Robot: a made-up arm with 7 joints. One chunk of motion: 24 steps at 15 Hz.
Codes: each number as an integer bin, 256 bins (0 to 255) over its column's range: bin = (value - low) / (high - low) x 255, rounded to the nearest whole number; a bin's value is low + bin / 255 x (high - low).
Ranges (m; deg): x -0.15..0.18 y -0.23..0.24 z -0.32..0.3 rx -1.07..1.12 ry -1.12..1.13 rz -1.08..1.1
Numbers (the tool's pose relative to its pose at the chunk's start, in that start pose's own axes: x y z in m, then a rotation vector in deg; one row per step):
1: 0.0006 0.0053 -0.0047 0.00 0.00 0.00
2: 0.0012 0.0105 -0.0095 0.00 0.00 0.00
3: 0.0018 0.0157 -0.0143 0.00 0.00 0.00
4: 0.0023 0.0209 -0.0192 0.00 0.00 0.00
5: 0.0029 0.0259 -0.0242 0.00 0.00 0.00
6: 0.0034 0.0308 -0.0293 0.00 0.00 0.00
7: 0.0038 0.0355 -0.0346 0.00 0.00 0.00
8: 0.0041 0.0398 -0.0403 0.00 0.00 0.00
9: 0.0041 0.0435 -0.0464 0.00 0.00 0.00
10: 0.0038 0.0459 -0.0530 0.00 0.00 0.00
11: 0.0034 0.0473 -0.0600 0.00 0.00 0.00
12: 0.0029 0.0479 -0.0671 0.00 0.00 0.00
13: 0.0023 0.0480 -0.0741 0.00 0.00 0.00
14: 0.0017 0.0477 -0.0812 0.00 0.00 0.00
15: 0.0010 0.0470 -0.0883 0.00 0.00 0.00
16: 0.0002 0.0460 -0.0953 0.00 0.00 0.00
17: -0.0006 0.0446 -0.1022 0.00 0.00 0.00
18: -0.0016 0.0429 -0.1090 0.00 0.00 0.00
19: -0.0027 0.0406 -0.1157 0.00 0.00 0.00
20: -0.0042 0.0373 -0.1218 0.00 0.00 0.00
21: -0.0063 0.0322 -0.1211 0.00 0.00 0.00
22: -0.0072 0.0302 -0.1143 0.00 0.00 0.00
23: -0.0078 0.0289 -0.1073 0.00 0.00 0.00
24: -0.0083 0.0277 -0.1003 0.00 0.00 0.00
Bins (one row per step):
1: 116 128 130 125 127 126
2: 117 130 128 125 127 126
3: 117 133 126 125 127 126
4: 118 136 124 125 127 126
5: 118 139 122 125 127 126
6: 119 141 120 125 127 126
7: 119 144 117 125 127 126
8: 119 146 115 125 127 126
9: 119 148 113 125 127 126
10: 119 150 110 125 127 126
11: 119 150 107 125 127 126
12: 118 151 104 125 127 126
13: 118 151 101 125 127 126
14: 117 151 98 125 127 126
15: 117 150 95 125 127 126
16: 116 150 92 125 127 126
17: 115 149 90 125 127 126
18: 115 148 87 125 127 126
19: 114 147 84 125 127 126
20: 113 145 82 125 127 126
21: 111 142 82 125 127 126
22: 110 141 85 125 127 126
23: 110 140 87 125 127 126
24: 109 140 90 125 127 126

